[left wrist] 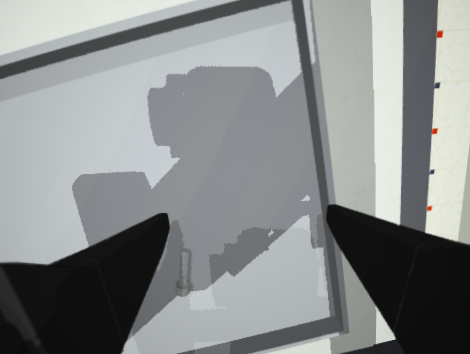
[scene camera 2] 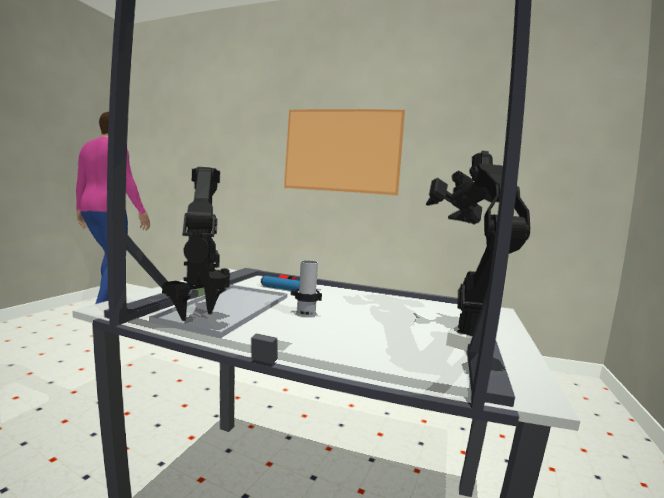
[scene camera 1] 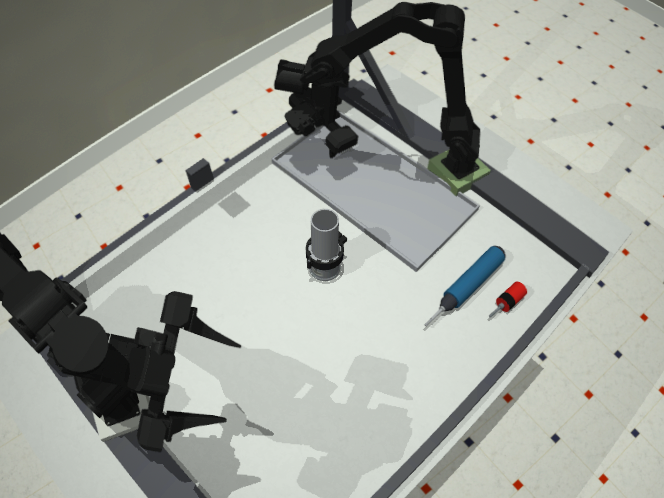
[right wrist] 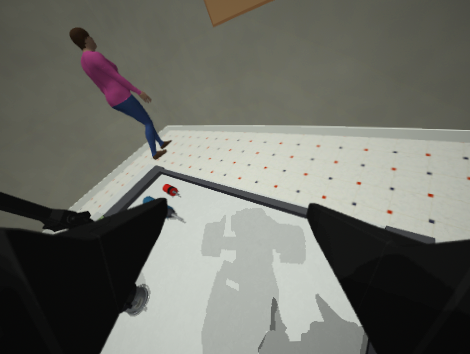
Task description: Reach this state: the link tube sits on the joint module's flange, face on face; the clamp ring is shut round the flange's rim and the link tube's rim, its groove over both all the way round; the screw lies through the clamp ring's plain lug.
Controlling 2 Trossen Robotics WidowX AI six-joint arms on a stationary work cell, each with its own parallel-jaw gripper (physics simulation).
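Frame: origin at the left arm's base, x ahead, y left, z up, level; millimetres.
Seen in the pictures: left gripper, between the fingertips: [left wrist: 247, 216] [scene camera 2: 197, 317] [scene camera 1: 320, 144]; right gripper, between the fingertips: [scene camera 2: 437, 210] [scene camera 1: 233, 383] [right wrist: 239, 207]; left arm's base, origin of its link: [scene camera 1: 460, 164]; right arm's base, origin of its link: [scene camera 2: 472, 332] [scene camera 1: 119, 404].
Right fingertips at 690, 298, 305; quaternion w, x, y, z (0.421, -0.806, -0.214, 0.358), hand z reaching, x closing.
Observation:
Offsets run from my right fingertips to a thing's middle, as dx, dy, dz.
The grey link tube @(-300, -254, -229) [scene camera 1: 325, 238] [scene camera 2: 308, 277] stands upright on the joint module @(-300, -254, -304) [scene camera 1: 325, 274] [scene camera 2: 306, 308]. The black clamp ring @(-302, -255, -276) [scene camera 1: 325, 264] [scene camera 2: 307, 296] is round their meeting place, with a lug sticking out; whether its groove covers both rims all round is too small to tell. The screw @(-510, -486, -328) [left wrist: 185, 267] lies on the grey tray @(-507, -373, -328) [scene camera 1: 429, 214] [scene camera 2: 252, 302] [left wrist: 50, 150], outside the clamp ring, nearer the left-hand finger in the left wrist view. My left gripper [left wrist: 247, 216] [scene camera 2: 197, 316] is open and empty above the tray. My right gripper [scene camera 1: 232, 383] [right wrist: 239, 207] is open and empty, high over the table.
A blue screwdriver-like tool @(-497, -56, -316) [scene camera 1: 477, 276] [scene camera 2: 278, 283] and a short red-and-black one @(-545, +16, -319) [scene camera 1: 512, 296] [right wrist: 170, 190] lie on the table beyond the tray's end. A dark block @(-191, -588, -304) [scene camera 1: 199, 175] [scene camera 2: 264, 349] is at the table's edge frame. Dark frame posts stand at the table's corners.

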